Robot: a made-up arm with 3 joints. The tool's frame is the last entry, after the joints.
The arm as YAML. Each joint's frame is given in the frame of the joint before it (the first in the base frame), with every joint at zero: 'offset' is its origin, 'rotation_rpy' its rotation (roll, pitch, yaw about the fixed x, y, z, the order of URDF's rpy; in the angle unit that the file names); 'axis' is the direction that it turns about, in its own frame. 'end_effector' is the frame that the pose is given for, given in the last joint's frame.
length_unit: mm
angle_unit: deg
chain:
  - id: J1
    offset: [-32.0, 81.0, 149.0]
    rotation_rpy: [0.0, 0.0, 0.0]
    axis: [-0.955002, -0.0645, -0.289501]
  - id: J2
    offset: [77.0, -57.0, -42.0]
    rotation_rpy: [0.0, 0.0, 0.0]
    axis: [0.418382, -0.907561, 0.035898]
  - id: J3
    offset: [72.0, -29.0, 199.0]
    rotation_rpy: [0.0, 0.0, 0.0]
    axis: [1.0, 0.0, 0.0]
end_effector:
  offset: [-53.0, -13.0, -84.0]
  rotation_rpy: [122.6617, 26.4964, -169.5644]
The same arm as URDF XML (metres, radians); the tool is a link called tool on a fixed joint. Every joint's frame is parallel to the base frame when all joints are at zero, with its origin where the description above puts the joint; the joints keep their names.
<robot name="arm">
<link name="base_link"/>
<link name="link1"/>
<link name="link2"/>
<link name="link3"/>
<link name="tool"/>
<joint name="J1" type="continuous"><parent link="base_link"/><child link="link1"/><origin xyz="-0.032 0.081 0.149" rpy="0 0 0"/><axis xyz="-0.955002 -0.0645 -0.289501"/></joint>
<joint name="J2" type="continuous"><parent link="link1"/><child link="link2"/><origin xyz="0.077 -0.057 -0.042" rpy="0 0 0"/><axis xyz="0.418382 -0.907561 0.035898"/></joint>
<joint name="J3" type="continuous"><parent link="link2"/><child link="link3"/><origin xyz="0.072 -0.029 0.199" rpy="0 0 0"/><axis xyz="1 0 0"/></joint>
<joint name="tool_joint" type="fixed"><parent link="link3"/><child link="tool"/><origin xyz="-0.053 -0.013 -0.084" rpy="2.1409 0.4624 -2.9595"/></joint>
</robot>

